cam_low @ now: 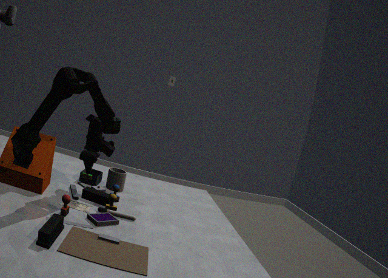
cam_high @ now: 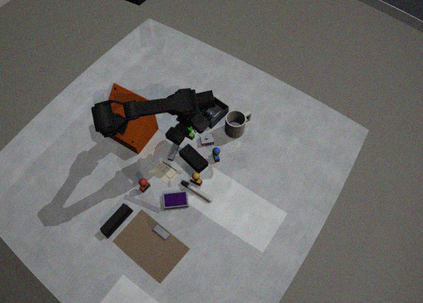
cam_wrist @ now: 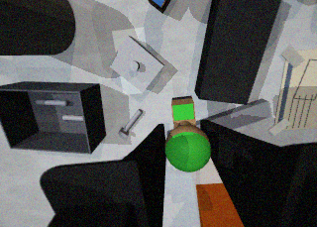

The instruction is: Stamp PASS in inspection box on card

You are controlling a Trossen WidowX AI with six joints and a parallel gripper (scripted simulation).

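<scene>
My gripper tip is 90 mm short of the purple ink pad, 230 mm to the left of it and 80 mm above it. From my gripper tip the other things lie so: green-knobbed stamp: 10 mm below; then grey plate: 50 mm ahead, 40 mm to the left, 70 mm below; then grey bar: 40 mm behind, 50 mm to the right, 80 mm below.
</scene>
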